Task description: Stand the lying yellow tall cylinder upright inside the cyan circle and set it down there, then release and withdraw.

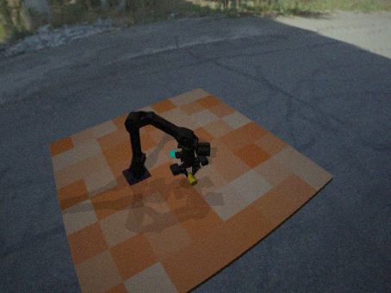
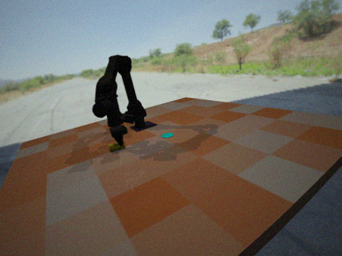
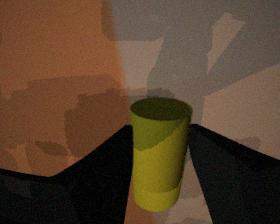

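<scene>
The cyan circle lies 22 cm to the left of my gripper tip, 5 cm ahead of it and 2 cm below it. The rest, counted from my gripper tip: yellow tall cylinder 2 cm to the right.
</scene>
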